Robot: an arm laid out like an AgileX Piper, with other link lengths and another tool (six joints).
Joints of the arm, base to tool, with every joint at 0 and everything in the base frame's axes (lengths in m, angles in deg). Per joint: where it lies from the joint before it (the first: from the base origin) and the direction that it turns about. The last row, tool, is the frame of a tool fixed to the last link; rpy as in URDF.
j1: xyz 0 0 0.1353 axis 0 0 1
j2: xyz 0 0 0 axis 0 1 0
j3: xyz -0.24 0 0.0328 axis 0 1 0
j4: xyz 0.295 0 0.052 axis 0.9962 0 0.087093
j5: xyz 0 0 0 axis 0 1 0
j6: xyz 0.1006 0 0.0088 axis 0.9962 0 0.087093
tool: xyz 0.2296 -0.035 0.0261 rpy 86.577 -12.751 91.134
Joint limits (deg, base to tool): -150..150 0..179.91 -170..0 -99.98..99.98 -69.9..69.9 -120..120
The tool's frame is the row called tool.
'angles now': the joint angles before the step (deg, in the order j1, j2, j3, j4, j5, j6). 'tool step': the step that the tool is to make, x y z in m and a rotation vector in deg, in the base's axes. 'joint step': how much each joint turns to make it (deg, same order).
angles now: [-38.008 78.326 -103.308 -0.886 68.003 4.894]
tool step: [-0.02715 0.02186 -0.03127 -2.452 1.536 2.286]
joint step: [0.000 -12.816 18.464 0.000 -5.999 -3.592]
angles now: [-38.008 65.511 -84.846 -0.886 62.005 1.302]
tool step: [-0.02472 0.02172 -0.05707 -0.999 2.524 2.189]
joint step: [0.001 -11.709 18.800 0.263 -5.754 -3.264]
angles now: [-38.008 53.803 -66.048 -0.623 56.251 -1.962]
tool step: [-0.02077 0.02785 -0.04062 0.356 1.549 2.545]
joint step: [0.001 -9.739 12.176 1.850 -0.983 -3.189]
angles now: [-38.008 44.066 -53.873 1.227 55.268 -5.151]
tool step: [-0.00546 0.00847 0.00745 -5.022 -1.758 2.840]
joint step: [0.003 -7.594 6.236 0.615 -3.027 -4.443]
